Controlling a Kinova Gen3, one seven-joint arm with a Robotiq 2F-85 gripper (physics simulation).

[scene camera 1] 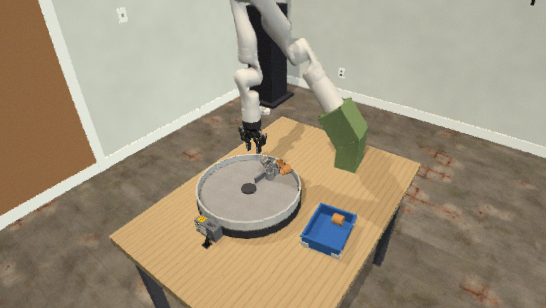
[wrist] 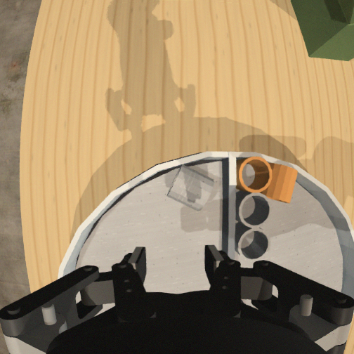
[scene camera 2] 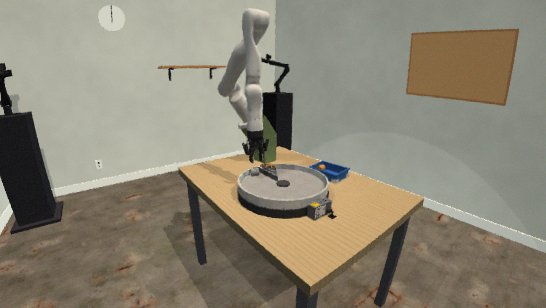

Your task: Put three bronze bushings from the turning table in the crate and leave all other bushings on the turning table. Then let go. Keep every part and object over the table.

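Pixels of known places: gripper, between the fingertips: (scene camera 1: pixel 253 151) (scene camera 2: pixel 256 161); arm's base, origin of its link: (scene camera 1: pixel 334 107).
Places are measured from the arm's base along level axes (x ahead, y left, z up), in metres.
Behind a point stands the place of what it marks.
The turning table (scene camera 1: pixel 225 200) {x 0.552, y -0.181, z -0.217 m} (scene camera 2: pixel 305 192) {x 0.575, y -0.128, z -0.217 m} (wrist: pixel 125 225) carries a divider wall (wrist: pixel 228 215). Right of the wall in the wrist view, one bronze bushing (wrist: pixel 270 176) stands upright at the rim. Another bronze bushing (scene camera 1: pixel 285 169) {x 0.291, y -0.069, z -0.186 m} (wrist: pixel 283 183) lies on its side against it. Two grey bushings stand upright in line along the wall, a nearer one (wrist: pixel 253 256) and a farther one (wrist: pixel 254 225). A third grey bushing (scene camera 2: pixel 255 171) {x 0.292, y -0.191, z -0.190 m} (wrist: pixel 187 192) lies on its side left of the wall. My gripper (scene camera 1: pixel 253 148) {x 0.325, y -0.206, z -0.126 m} (scene camera 2: pixel 256 159) {x 0.325, y -0.206, z -0.126 m} (wrist: pixel 175 257) is partly open and empty, above the turning table's rear part. One bronze bushing (scene camera 1: pixel 338 219) {x 0.389, y 0.227, z -0.232 m} (scene camera 2: pixel 321 167) {x 0.390, y 0.211, z -0.235 m} lies in the blue crate (scene camera 1: pixel 322 248) {x 0.530, y 0.235, z -0.247 m} (scene camera 2: pixel 330 175) {x 0.501, y 0.152, z -0.234 m}.
A grey control box (scene camera 1: pixel 210 229) {x 0.700, y -0.123, z -0.212 m} (scene camera 2: pixel 319 208) {x 0.702, y -0.182, z -0.222 m} is at the turning table's outer side. The arm's green mount (scene camera 1: pixel 348 135) {x 0.057, y 0.103, z -0.081 m} (scene camera 2: pixel 270 140) {x 0.059, y 0.097, z -0.123 m} (wrist: pixel 330 37) stands on the wooden table (scene camera 1: pixel 265 270) {x 0.698, y 0.112, z -0.270 m} (scene camera 2: pixel 350 240) {x 0.871, y -0.205, z -0.271 m} (wrist: pixel 75 100). The table's left edge shows in the wrist view.
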